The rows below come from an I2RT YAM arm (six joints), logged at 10 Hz.
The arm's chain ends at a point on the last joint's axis. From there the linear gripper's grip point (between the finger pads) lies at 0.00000 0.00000 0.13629 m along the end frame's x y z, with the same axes.
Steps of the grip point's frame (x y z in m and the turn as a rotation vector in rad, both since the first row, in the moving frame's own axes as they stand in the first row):
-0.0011 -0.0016 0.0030 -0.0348 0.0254 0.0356
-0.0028 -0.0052 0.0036 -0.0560 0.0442 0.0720
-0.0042 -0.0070 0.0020 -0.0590 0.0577 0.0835
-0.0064 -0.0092 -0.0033 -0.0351 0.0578 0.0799
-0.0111 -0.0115 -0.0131 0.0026 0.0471 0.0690
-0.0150 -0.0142 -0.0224 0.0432 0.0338 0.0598
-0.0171 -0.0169 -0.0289 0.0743 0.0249 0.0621
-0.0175 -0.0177 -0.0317 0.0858 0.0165 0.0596
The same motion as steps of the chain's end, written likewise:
-0.0045 -0.0064 0.0031 -0.0348 0.0254 0.0356
-0.0085 -0.0130 0.0039 -0.0560 0.0442 0.0720
-0.0117 -0.0154 0.0025 -0.0590 0.0577 0.0835
-0.0141 -0.0143 -0.0030 -0.0351 0.0578 0.0799
-0.0175 -0.0114 -0.0129 0.0026 0.0471 0.0690
-0.0198 -0.0085 -0.0222 0.0432 0.0338 0.0598
-0.0208 -0.0069 -0.0285 0.0743 0.0249 0.0621
-0.0201 -0.0061 -0.0312 0.0858 0.0165 0.0596

